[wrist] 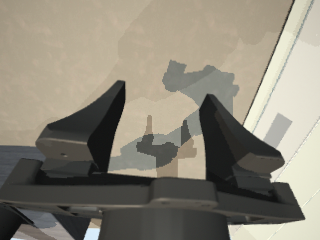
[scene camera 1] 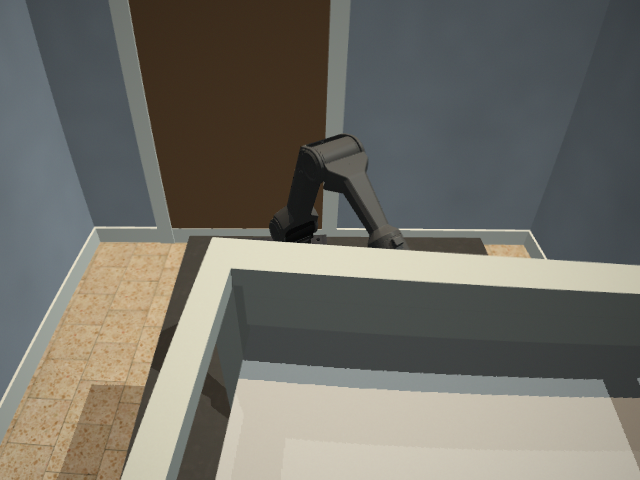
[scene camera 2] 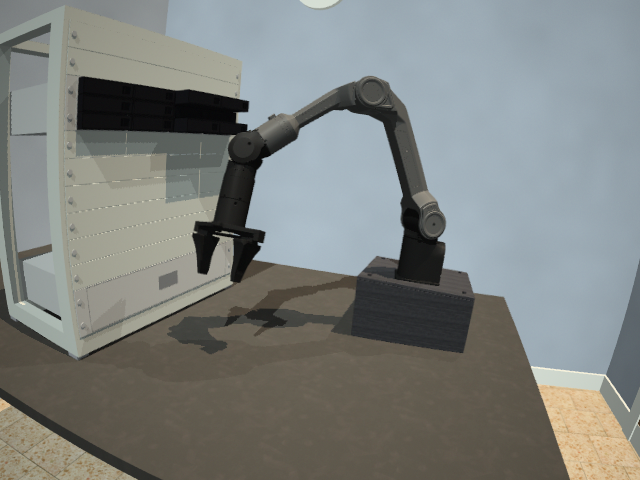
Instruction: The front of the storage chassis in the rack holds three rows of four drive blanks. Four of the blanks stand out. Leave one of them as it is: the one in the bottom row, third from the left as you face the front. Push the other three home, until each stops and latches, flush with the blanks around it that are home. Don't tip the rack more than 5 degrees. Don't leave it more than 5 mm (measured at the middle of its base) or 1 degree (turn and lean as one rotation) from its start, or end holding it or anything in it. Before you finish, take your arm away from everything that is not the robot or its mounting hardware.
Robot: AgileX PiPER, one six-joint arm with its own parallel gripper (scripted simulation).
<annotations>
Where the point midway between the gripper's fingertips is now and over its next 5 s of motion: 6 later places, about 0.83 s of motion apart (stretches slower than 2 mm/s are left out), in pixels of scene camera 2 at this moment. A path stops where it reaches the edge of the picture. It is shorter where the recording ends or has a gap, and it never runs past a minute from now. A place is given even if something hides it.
My gripper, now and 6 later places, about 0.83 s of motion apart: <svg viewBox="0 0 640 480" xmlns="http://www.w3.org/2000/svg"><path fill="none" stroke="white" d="M218 277L233 228L279 183L294 176L277 161L251 115L257 105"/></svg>
</annotations>
